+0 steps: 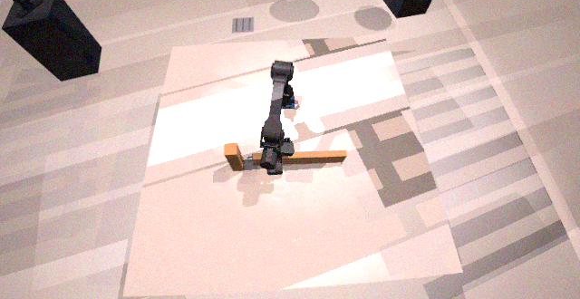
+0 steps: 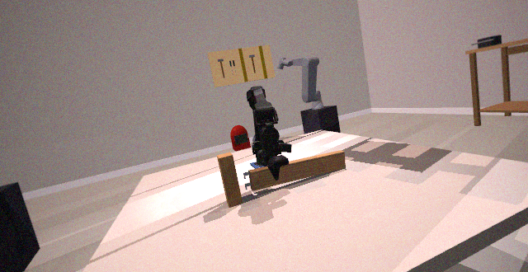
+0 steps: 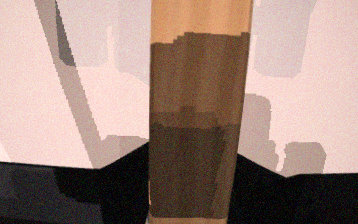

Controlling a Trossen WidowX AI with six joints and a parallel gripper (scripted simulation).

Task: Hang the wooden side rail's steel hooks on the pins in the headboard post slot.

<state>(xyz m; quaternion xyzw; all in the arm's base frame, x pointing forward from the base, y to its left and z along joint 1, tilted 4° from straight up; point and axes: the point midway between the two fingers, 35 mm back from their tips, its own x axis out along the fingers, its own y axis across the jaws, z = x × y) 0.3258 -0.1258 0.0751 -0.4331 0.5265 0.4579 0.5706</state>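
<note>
My gripper tip is now 160 mm to the left of the headboard post, 40 mm below it and 30 mm past it.
</note>
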